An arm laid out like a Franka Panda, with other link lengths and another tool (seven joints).
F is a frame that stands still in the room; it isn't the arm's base.
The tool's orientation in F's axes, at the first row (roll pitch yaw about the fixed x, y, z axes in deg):
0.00, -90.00, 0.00
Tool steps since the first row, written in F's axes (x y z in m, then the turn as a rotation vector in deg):
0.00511, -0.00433, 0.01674, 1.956, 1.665, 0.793
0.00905, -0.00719, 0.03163, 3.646, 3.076, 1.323
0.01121, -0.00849, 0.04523, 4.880, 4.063, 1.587
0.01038, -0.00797, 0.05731, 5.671, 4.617, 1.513
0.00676, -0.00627, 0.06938, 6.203, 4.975, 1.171
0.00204, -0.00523, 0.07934, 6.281, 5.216, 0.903
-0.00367, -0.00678, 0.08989, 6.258, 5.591, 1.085
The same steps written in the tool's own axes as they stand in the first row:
0.01674, -0.00433, -0.00511, 0.793, 1.665, -1.956
0.03163, -0.00719, -0.00905, 1.323, 3.076, -3.646
0.04523, -0.00849, -0.01121, 1.587, 4.063, -4.880
0.05731, -0.00797, -0.01038, 1.513, 4.617, -5.671
0.06938, -0.00627, -0.00676, 1.171, 4.975, -6.203
0.07934, -0.00523, -0.00204, 0.903, 5.216, -6.281
0.08989, -0.00678, 0.00367, 1.085, 5.591, -6.258

